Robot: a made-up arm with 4 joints.
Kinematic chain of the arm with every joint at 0, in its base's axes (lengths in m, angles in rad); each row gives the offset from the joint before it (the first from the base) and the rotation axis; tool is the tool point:
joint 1: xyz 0 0 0.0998 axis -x
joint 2: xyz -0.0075 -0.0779 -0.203 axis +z
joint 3: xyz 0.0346 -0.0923 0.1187 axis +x
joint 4: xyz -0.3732 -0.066 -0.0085 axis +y
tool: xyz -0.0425 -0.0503 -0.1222
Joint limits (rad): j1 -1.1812..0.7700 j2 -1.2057..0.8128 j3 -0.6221..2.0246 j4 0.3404..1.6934
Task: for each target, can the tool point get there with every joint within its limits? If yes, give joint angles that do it. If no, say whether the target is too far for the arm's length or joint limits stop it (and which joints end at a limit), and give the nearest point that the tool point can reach.
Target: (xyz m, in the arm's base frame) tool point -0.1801 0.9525 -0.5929
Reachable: no: too far | nearest point -0.1942 0.3187 -0.1320 | short by 0.784 m
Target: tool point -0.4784 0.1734 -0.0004
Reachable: yes | joints -0.9993 -0.4201 1.5365 1.4264
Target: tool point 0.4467 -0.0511 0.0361
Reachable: no: joint limits stop it (at a limit: joint 1, joint 2, joint 3, joint 4) | nearest point -0.1039 0.1420 -0.2340 | short by 0.643 m
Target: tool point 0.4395 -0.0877 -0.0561
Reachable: no: joint limits stop it (at a limit: joint 1, joint 2, joint 3, joint 4) | nearest point -0.1039 0.1420 -0.2340 | short by 0.616 m
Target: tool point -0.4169 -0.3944 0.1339
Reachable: yes | joints 0.5766 0.2507 0.6406 0.9852
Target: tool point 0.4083 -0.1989 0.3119
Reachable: no: joint limits stop it (at a limit: joint 1, joint 2, joint 3, joint 4) | nearest point -0.1139 -0.4718 0.4103 | short by 0.597 m
